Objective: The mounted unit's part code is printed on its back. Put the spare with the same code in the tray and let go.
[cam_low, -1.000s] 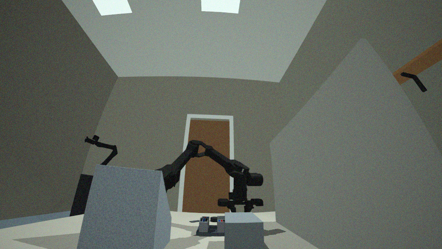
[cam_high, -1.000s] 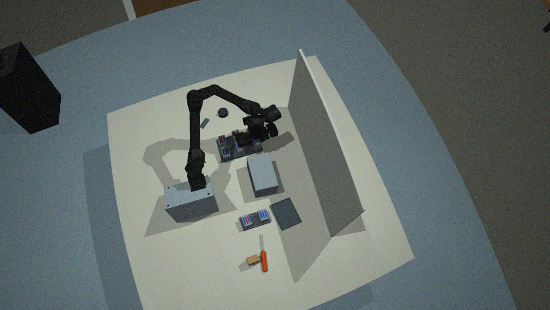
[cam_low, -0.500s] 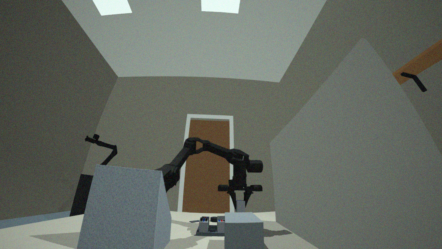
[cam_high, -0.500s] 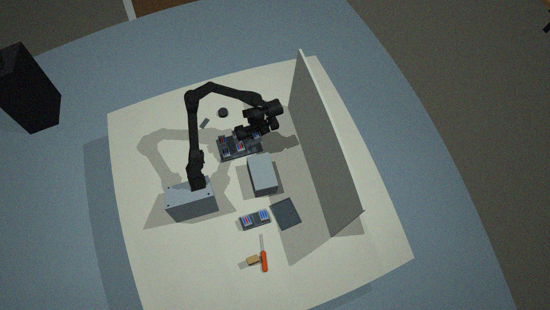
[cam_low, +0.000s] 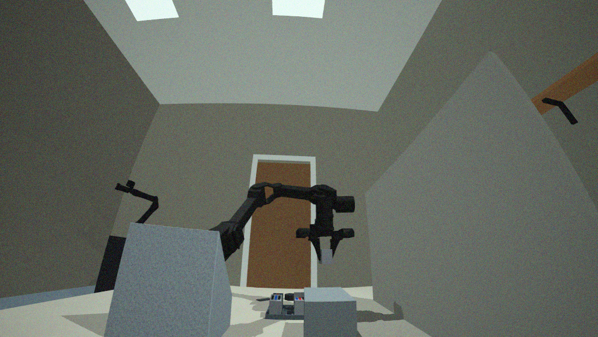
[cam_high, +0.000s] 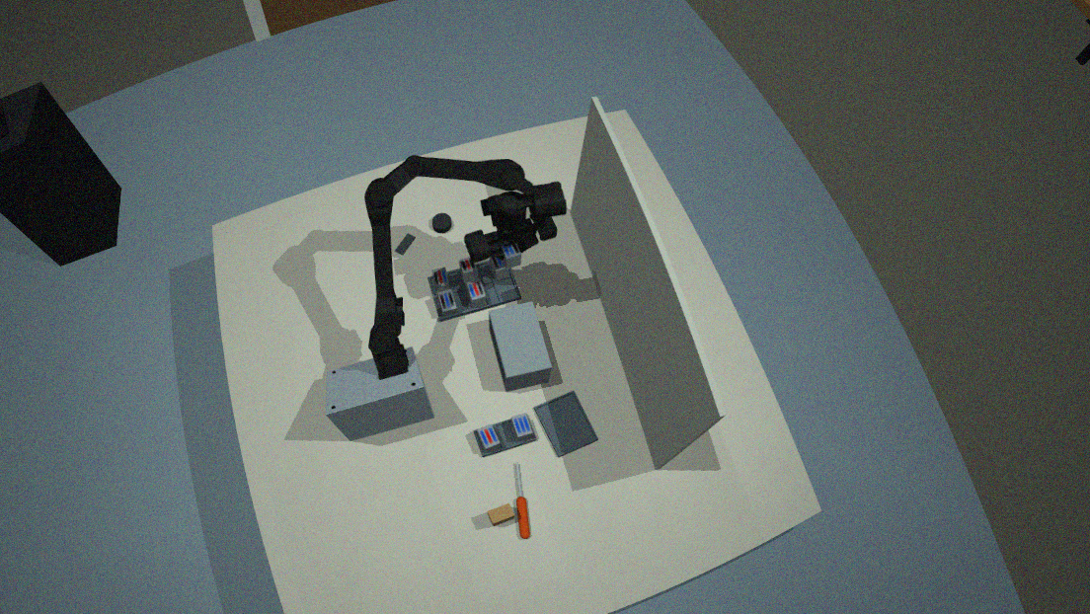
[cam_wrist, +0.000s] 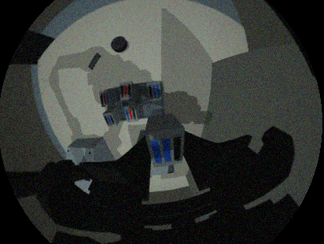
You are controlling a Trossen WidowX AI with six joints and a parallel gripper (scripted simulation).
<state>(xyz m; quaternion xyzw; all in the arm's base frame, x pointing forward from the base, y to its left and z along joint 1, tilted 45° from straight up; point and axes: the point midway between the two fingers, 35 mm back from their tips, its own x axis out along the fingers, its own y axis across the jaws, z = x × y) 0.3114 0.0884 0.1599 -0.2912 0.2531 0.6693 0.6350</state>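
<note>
The grey tray lies 2 cm ahead of my gripper tip, 35 cm to the right of it and 16 cm below it. Round my gripper tip: grey block (3 cm behind, 16 cm to the right, 12 cm below); black disc (11 cm behind, 23 cm to the left, 16 cm below); tall grey panel (21 cm ahead, 18 cm to the right, 6 cm above).
</note>
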